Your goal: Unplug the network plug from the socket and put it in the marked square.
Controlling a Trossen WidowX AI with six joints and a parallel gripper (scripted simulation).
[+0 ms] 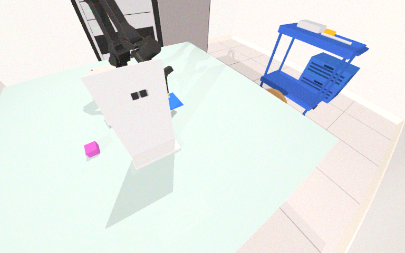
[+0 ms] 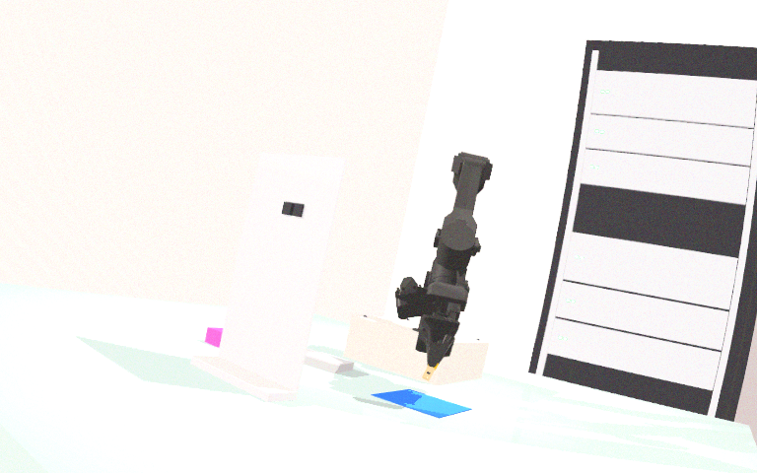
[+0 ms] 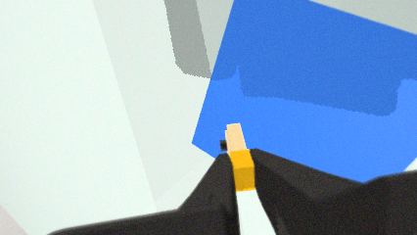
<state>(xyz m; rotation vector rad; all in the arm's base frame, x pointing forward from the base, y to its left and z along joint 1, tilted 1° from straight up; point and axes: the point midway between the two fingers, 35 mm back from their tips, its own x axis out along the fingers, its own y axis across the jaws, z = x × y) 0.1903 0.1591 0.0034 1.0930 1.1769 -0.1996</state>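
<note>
Right now the blue marked square is 1 cm behind my gripper tip, 1 cm to the right of it and 6 cm below it. From my gripper tip the other things lie so: network plug: right at my gripper tip; then white upright panel: 24 cm ahead, 11 cm to the right, 9 cm above.
</note>
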